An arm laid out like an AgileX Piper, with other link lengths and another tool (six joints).
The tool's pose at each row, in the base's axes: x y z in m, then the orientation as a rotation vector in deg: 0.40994 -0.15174 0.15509 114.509 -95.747 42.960; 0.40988 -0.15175 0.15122 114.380 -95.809 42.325; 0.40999 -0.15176 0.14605 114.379 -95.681 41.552; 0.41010 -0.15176 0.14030 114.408 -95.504 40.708; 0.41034 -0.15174 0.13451 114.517 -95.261 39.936; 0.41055 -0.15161 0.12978 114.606 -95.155 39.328; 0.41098 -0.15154 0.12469 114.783 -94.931 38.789
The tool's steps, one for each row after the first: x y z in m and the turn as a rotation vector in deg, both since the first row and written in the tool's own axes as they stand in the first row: -0.00250 0.00013 0.00295 -0.452 -0.194 -0.064; -0.00582 0.00011 0.00691 -0.944 -0.426 -0.317; -0.00953 0.00011 0.01131 -1.468 -0.682 -0.625; -0.01325 -0.00003 0.01575 -1.911 -0.929 -0.983; -0.01638 -0.00018 0.01930 -2.239 -1.167 -1.208; -0.01967 -0.00052 0.02320 -2.493 -1.376 -1.520
